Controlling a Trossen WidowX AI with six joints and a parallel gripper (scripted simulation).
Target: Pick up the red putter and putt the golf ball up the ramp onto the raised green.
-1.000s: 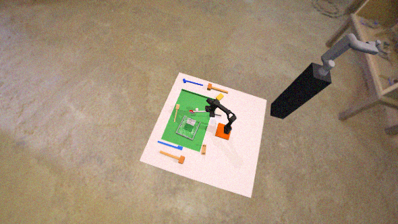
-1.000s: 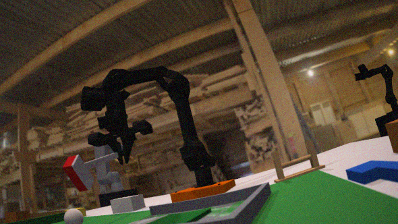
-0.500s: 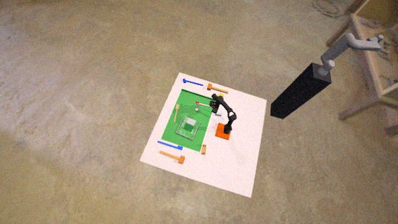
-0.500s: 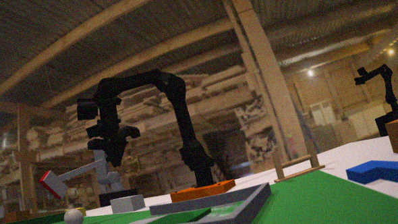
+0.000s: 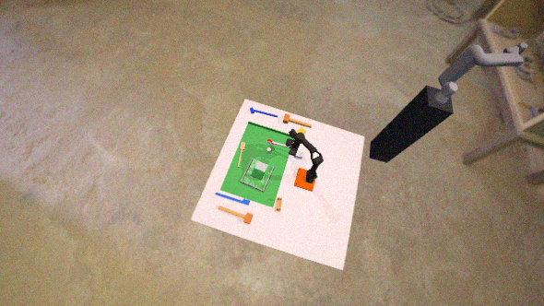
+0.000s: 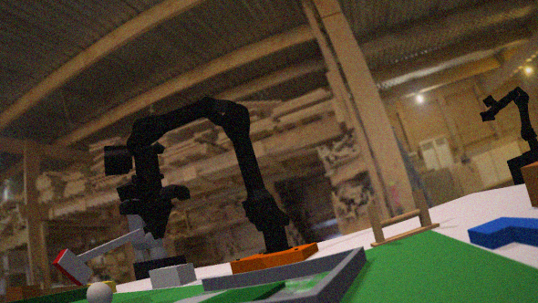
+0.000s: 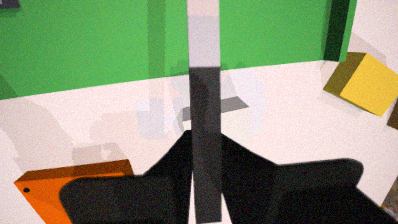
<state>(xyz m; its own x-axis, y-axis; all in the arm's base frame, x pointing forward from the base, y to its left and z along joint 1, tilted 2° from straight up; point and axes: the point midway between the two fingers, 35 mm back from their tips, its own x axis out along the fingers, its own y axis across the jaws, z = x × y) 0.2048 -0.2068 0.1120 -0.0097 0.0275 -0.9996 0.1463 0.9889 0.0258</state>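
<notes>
The red putter lies 12 cm ahead of my gripper tip and 1 cm to the right of it. From my gripper tip the other things lie so: yellow block 3 cm behind, 26 cm to the right, 10 cm below; white golf ball 22 cm ahead, 2 cm to the left, 9 cm below; green mat 27 cm ahead, 15 cm to the left, 11 cm below.
</notes>
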